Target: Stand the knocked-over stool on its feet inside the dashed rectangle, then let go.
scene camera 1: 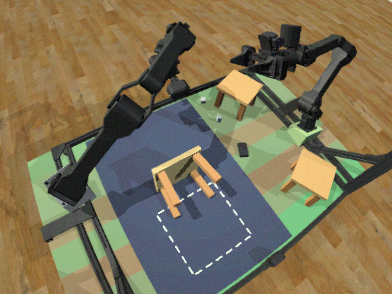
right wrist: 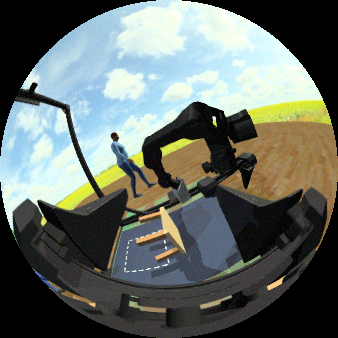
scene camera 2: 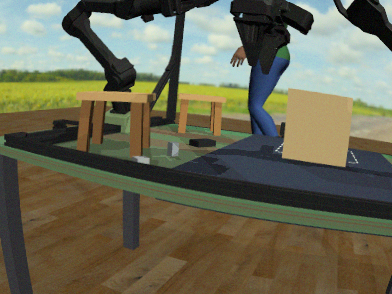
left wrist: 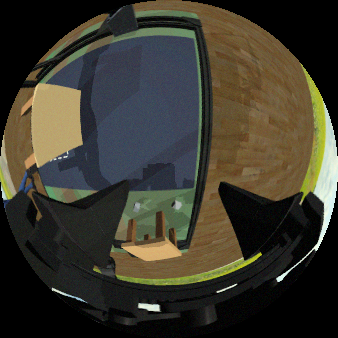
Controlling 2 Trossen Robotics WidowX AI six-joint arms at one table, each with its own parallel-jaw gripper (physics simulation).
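The knocked-over stool (scene camera 1: pixel 170 170) (scene camera 2: pixel 317 127) (left wrist: pixel 57 122) (right wrist: pixel 172 232) lies on its side on the blue mat (scene camera 1: pixel 135 220). Its square seat stands on edge, and its legs point towards the dashed rectangle (scene camera 1: pixel 195 274) (right wrist: pixel 126 271). In scene camera 1 some leg ends reach across the rectangle's upper edge; the seat is outside it. My left gripper (scene camera 2: pixel 260 69) (left wrist: pixel 175 186) is open and empty, raised above the table and apart from the stool; its arm hides it in scene camera 1. My right gripper (scene camera 1: pixel 240 66) is open and empty, high near the upright stool at the top.
Two other stools stand upright: one (scene camera 1: pixel 240 87) (scene camera 2: pixel 116 97) (left wrist: pixel 152 251) at the mat's upper right, one (scene camera 1: pixel 314 174) (scene camera 2: pixel 202 98) at the right. A black block (scene camera 1: pixel 243 149) (scene camera 2: pixel 202 143) and two small white cubes (scene camera 1: pixel 203 100) (scene camera 1: pixel 218 118) lie between. Black frame rails border the table.
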